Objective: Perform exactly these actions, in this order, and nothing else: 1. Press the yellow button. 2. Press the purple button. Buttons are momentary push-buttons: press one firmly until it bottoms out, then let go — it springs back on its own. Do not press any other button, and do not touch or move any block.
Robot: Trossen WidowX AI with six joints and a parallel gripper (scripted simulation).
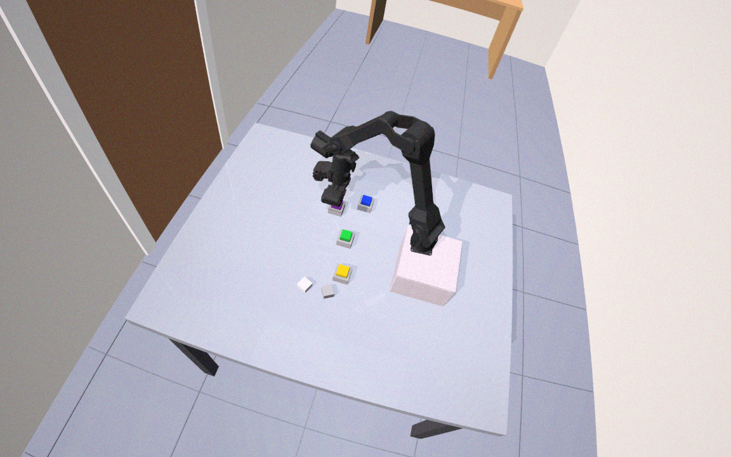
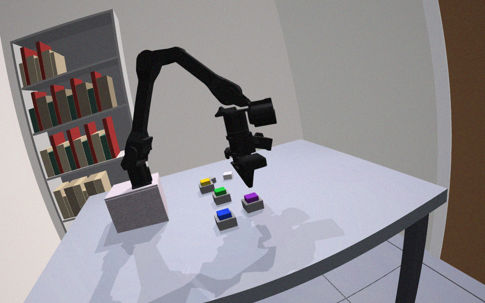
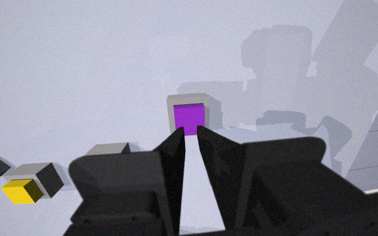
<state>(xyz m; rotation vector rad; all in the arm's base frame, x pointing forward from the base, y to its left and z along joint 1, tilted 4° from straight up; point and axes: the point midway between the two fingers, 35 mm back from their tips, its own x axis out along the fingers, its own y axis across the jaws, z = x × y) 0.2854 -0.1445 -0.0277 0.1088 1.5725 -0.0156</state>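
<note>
Right now the purple button is 3 cm below my gripper tip. The rest, counted from my gripper tip: green button (12 cm to the left, 6 cm behind, 3 cm below); blue button (10 cm behind, 4 cm to the right, 3 cm below); yellow button (25 cm to the left, 7 cm behind, 3 cm below).
</note>
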